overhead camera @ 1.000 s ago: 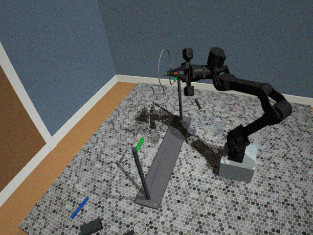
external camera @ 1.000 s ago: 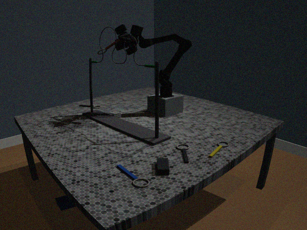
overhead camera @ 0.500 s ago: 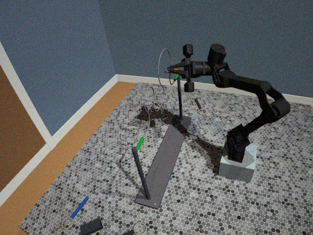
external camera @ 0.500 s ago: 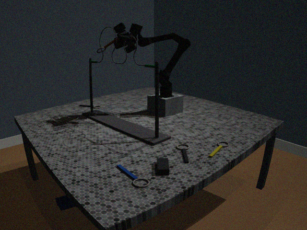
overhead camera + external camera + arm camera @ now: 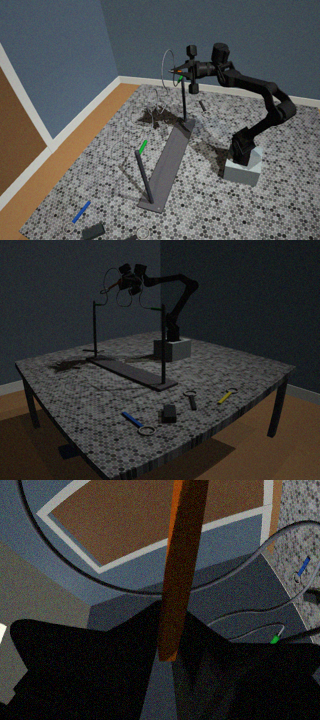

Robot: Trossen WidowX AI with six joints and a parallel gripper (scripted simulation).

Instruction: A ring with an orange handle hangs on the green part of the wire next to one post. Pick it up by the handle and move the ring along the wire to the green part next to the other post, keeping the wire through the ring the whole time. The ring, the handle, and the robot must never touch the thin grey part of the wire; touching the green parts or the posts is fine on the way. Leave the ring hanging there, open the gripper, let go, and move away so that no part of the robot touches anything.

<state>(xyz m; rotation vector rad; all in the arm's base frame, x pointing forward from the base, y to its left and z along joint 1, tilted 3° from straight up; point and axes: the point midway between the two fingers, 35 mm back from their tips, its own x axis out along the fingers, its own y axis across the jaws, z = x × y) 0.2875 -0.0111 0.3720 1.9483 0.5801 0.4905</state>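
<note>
Now: gripper tip 2 cm short of the orange-handled ring, 9 cm to the left of it and 5 cm above it. Also, from my gripper tip: yellow-handled ring: 17 cm behind, 56 cm to the left, 47 cm below; blue-handled ring: 25 cm ahead, 54 cm to the left, 47 cm below; dark block: 13 cm ahead, 55 cm to the left, 46 cm below.
</note>
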